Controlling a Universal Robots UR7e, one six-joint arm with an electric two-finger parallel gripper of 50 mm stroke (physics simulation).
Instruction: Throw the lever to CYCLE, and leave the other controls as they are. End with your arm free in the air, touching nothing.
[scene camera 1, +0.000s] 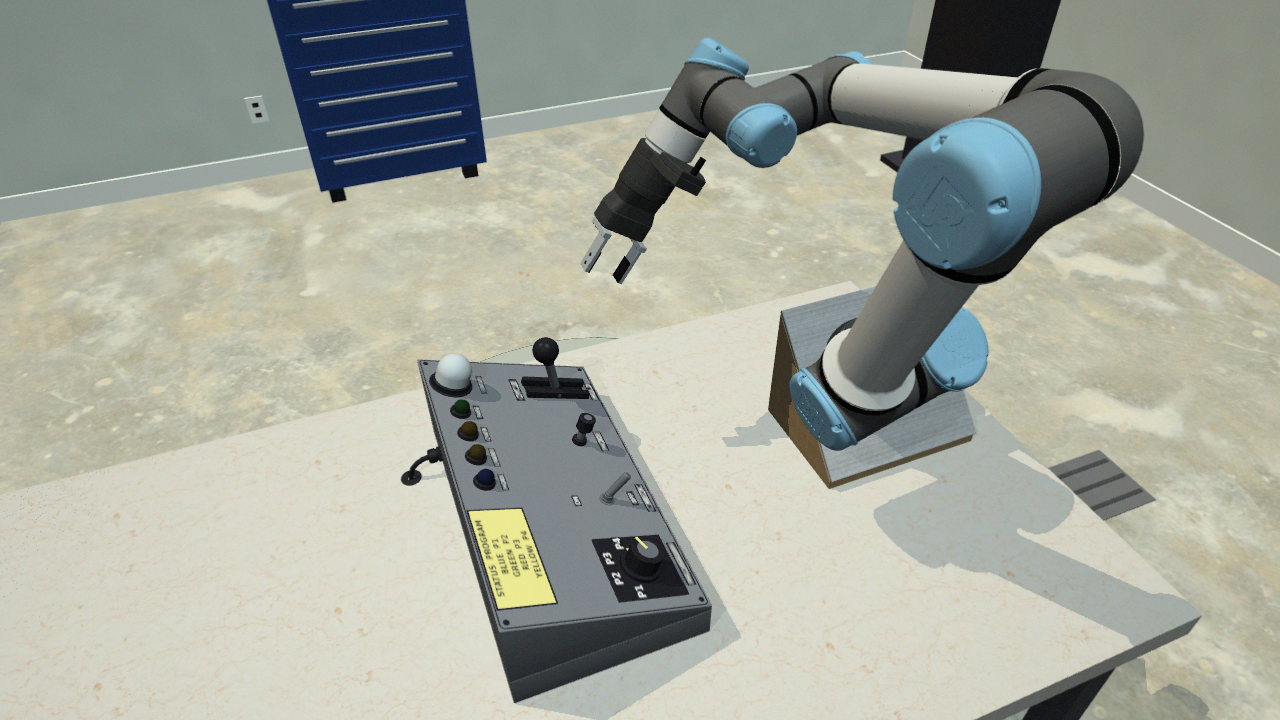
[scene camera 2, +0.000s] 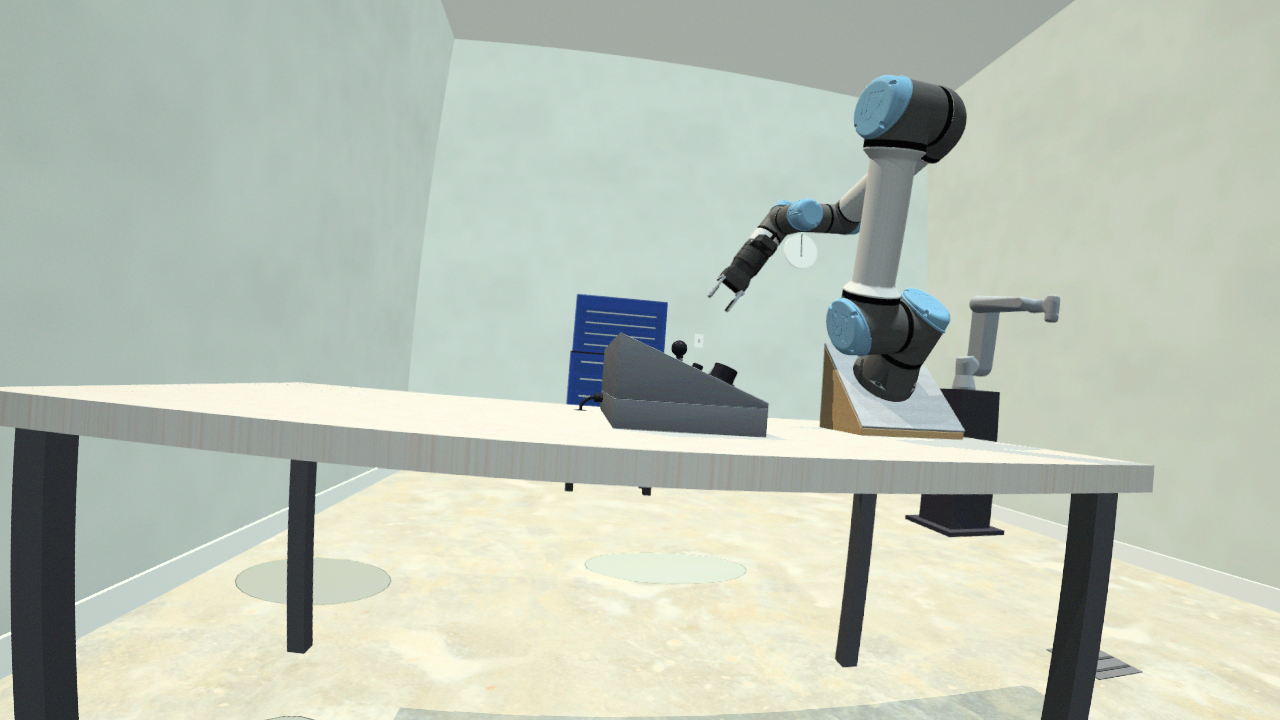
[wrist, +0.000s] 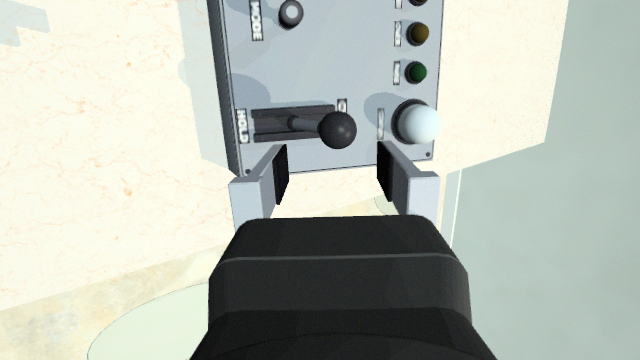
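Seen in the pictures: gripper, fingertip midpoint: (scene camera 1: 601, 274) (scene camera 2: 717, 303) (wrist: 332, 161); arm's base at its link origin: (scene camera 2: 882, 378).
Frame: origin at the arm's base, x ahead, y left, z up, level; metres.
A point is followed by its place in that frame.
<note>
The black ball-topped lever (scene camera 1: 545, 350) {z 0.055, x 0.466, y -0.166 m} (scene camera 2: 679, 347) {z 0.043, x 0.466, y -0.162 m} (wrist: 337, 130) {z 0.059, x 0.450, y -0.178 m} stands in its slot at the panel's far end. It leans toward the lamp side, the end with the CYCLE label (wrist: 342, 106) {z -0.019, x 0.514, y -0.166 m}, and away from the HOLD label (wrist: 242, 126) {z -0.064, x 0.394, y -0.180 m}. The ball hides most of the CYCLE label in the wrist view. My gripper (scene camera 1: 604, 271) {z 0.164, x 0.372, y -0.171 m} (scene camera 2: 720, 301) {z 0.164, x 0.372, y -0.171 m} (wrist: 332, 161) {z 0.164, x 0.372, y -0.171 m} is open and empty. It hangs in the air above and beyond the lever, apart from it, touching nothing.
The sloped panel (scene camera 1: 537, 474) {z -0.012, x 0.538, y 0.005 m} also bears a white dome lamp (scene camera 1: 453, 370) {z 0.056, x 0.603, y -0.175 m} (wrist: 419, 123) {z 0.053, x 0.579, y -0.188 m}, several small lamps, a small mode lever (scene camera 1: 584, 425) {z -0.003, x 0.449, y -0.051 m}, a toggle (scene camera 1: 615, 488) {z -0.020, x 0.447, y 0.063 m} and a rotary knob (scene camera 1: 641, 552) {z -0.007, x 0.460, y 0.183 m} pointing near P4. A cable (scene camera 1: 418, 464) {z -0.100, x 0.683, y -0.166 m} leaves its left side.
</note>
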